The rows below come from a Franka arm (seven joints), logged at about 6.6 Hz.
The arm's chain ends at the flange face. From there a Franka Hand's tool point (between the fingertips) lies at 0.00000 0.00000 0.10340 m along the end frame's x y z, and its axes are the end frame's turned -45 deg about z.
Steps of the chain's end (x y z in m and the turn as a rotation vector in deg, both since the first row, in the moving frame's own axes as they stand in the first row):
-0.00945 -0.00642 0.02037 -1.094 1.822 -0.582
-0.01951 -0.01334 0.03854 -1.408 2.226 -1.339
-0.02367 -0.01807 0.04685 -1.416 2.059 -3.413
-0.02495 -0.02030 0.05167 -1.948 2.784 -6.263
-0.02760 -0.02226 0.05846 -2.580 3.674 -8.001
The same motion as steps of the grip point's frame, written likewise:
-0.00119 -0.00751 0.02030 -2.062 0.515 -0.582
-0.00327 -0.01861 0.03843 -2.570 0.578 -1.339
-0.00301 -0.02511 0.04675 -2.457 0.455 -3.413
-0.00189 -0.02603 0.05149 -3.346 0.591 -6.263
-0.00183 -0.02741 0.05814 -4.422 0.774 -8.001

